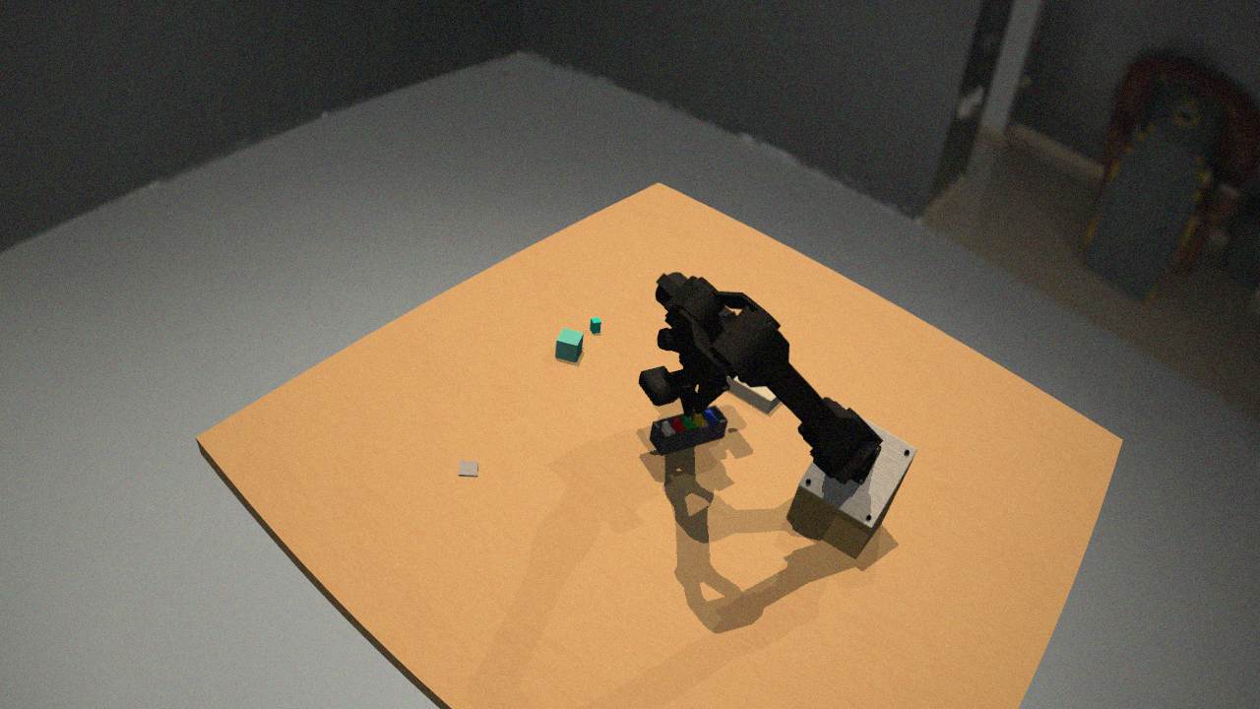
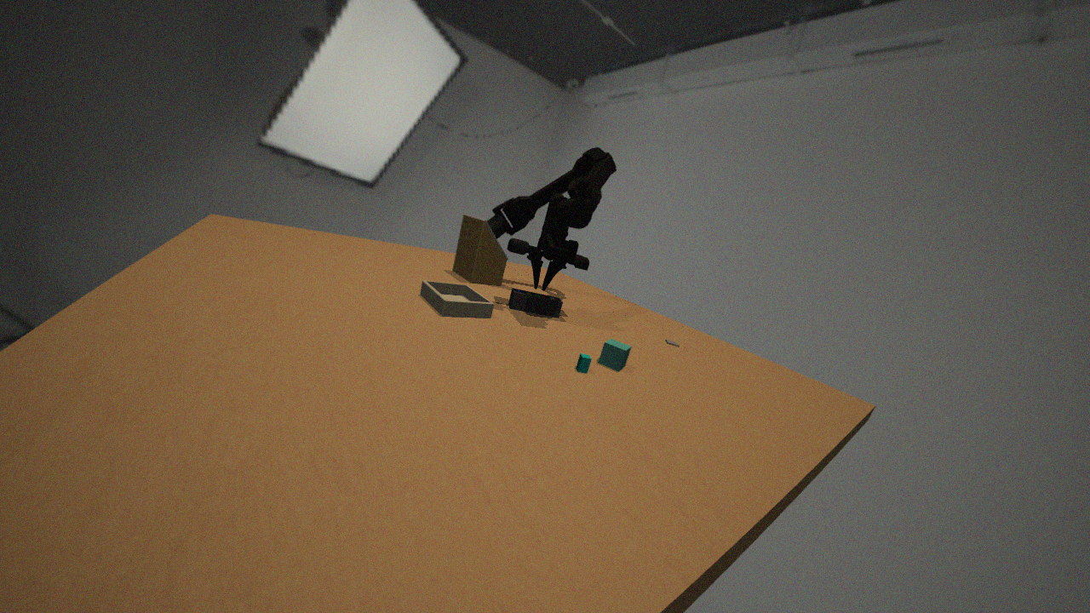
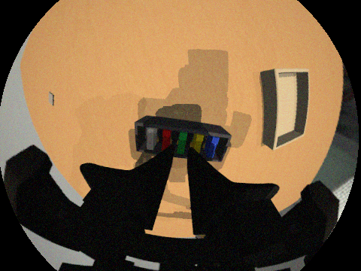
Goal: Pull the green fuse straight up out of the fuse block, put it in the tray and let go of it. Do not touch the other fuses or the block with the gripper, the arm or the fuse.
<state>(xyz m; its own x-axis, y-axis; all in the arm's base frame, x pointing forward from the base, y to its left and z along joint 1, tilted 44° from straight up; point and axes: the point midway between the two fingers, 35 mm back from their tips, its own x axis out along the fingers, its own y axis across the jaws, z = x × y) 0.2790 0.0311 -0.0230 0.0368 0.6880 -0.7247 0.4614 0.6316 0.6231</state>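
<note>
Now: the green fuse 3 cm below my gripper tip. From my gripper tip the other things lie so: small grey flat tile (21 cm ahead, 29 cm to the left, 5 cm below); grey tray (1 cm behind, 20 cm to the right, 5 cm below).
</note>
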